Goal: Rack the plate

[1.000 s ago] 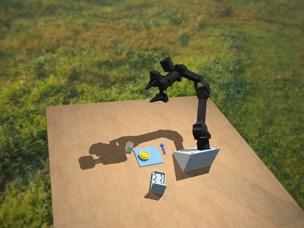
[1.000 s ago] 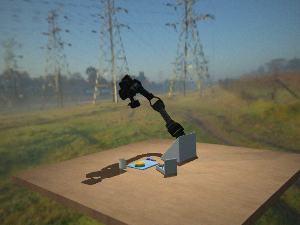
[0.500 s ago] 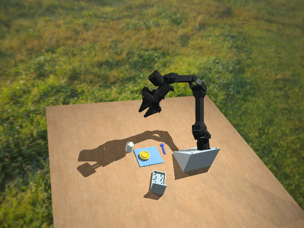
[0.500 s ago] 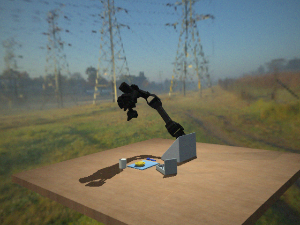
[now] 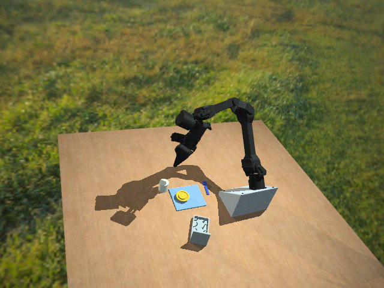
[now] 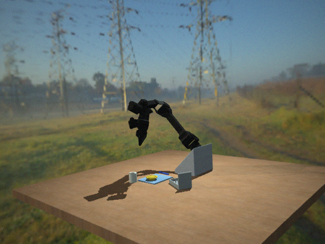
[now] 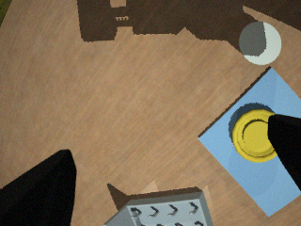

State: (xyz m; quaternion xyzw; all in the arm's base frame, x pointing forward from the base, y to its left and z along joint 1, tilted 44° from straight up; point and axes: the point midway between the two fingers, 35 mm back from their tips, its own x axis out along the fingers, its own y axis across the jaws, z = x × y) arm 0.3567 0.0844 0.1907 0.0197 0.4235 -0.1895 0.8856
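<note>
The yellow plate is 200 mm below my gripper tip, 60 mm behind it and 10 mm to the left of it. Round my gripper tip: white cylinder (190 mm below, 60 mm to the right, 20 mm ahead); then grey dish rack (200 mm below, 190 mm to the left, 100 mm behind); then blue spoon (220 mm below, 200 mm behind, 60 mm to the right).
</note>
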